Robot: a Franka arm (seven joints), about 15 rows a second.
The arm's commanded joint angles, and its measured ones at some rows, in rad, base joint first. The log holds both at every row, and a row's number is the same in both.
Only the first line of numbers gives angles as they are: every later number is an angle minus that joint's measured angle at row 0.
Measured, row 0: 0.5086, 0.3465, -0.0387, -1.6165, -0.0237, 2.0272, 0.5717
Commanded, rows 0 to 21: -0.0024, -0.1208, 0.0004, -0.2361, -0.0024, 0.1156, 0.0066; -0.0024, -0.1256, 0.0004, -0.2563, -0.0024, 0.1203, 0.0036; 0.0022, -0.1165, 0.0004, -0.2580, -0.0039, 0.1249, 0.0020; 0.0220, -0.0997, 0.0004, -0.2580, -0.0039, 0.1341, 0.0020; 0.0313, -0.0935, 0.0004, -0.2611, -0.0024, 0.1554, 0.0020; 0.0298, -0.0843, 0.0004, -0.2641, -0.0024, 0.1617, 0.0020; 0.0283, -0.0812, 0.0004, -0.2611, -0.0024, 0.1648, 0.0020; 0.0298, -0.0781, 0.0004, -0.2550, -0.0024, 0.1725, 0.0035; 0.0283, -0.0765, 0.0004, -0.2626, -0.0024, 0.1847, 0.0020; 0.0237, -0.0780, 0.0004, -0.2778, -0.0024, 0.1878, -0.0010; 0.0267, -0.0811, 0.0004, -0.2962, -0.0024, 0.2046, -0.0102; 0.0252, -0.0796, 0.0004, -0.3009, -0.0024, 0.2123, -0.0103; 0.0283, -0.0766, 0.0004, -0.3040, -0.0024, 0.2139, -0.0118; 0.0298, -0.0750, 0.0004, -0.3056, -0.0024, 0.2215, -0.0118; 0.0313, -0.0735, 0.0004, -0.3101, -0.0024, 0.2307, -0.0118; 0.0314, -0.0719, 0.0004, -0.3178, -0.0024, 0.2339, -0.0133; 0.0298, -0.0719, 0.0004, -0.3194, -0.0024, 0.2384, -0.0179; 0.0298, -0.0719, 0.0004, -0.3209, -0.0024, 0.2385, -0.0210; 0.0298, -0.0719, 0.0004, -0.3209, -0.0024, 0.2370, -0.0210; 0.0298, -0.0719, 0.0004, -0.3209, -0.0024, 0.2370, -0.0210; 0.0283, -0.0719, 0.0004, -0.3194, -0.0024, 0.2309, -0.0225; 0.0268, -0.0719, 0.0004, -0.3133, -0.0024, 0.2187, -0.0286
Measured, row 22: 0.0334, -0.0632, -0.0012, -0.3031, 0.0000, 0.2161, -0.0053
